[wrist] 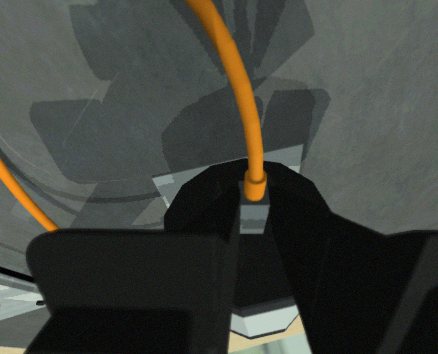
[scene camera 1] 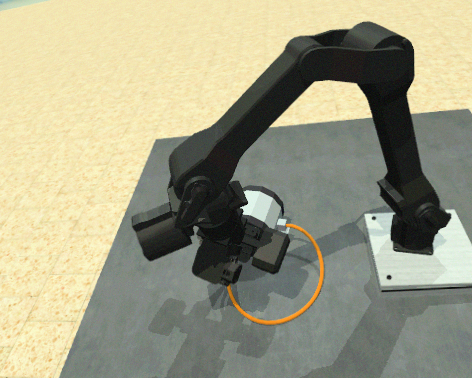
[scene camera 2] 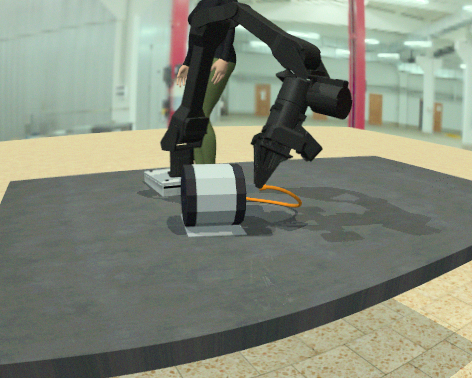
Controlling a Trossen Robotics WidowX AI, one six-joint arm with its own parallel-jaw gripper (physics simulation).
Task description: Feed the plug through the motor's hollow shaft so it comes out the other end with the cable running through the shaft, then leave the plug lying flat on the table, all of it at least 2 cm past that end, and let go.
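Frame: origin at the arm's base, x ahead, y left, z up, level; millimetres.
Where they show: gripper, fingertip midpoint: (wrist: 253,195) (scene camera 2: 257,187); arm's base, origin of the base link: (scene camera 1: 412,239).
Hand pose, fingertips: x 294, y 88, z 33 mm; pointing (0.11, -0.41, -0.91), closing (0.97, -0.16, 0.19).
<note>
Each offset is from my fingertips to the top centre of the thing. "pt": to the spot under its first point. Level surfaces: height alone.
The motor @(10 mm back, 77 mm right, 39 mm up) (scene camera 1: 262,205) (scene camera 2: 215,192) (wrist: 265,325) is a white drum with black end rings, lying on its side on a light base plate. My gripper (scene camera 2: 259,186) (wrist: 253,195) is shut on the small grey plug @(2 mm back, 13 mm right, 8 mm up) (wrist: 254,220), raised above the table outside the motor's cable-side end. The plug points toward that dark end face in the wrist view. The orange cable (scene camera 1: 323,270) (scene camera 2: 277,203) (wrist: 237,75) leaves the plug's back and loops round to a small white block @(pt 67 mm back, 72 mm right, 3 mm down) (scene camera 1: 282,223) at the motor's same end. The fingertips hide the shaft opening; the arm hides the plug in scene view 1.
The arm's white mounting plate (scene camera 1: 375,250) (scene camera 2: 155,180) stands on the dark grey table @(63 mm down) (scene camera 1: 100,350) (scene camera 2: 100,275), off to the motor's side. The table's edge runs at the left in scene view 1 and along the front in scene view 2. A person stands behind the arm.
</note>
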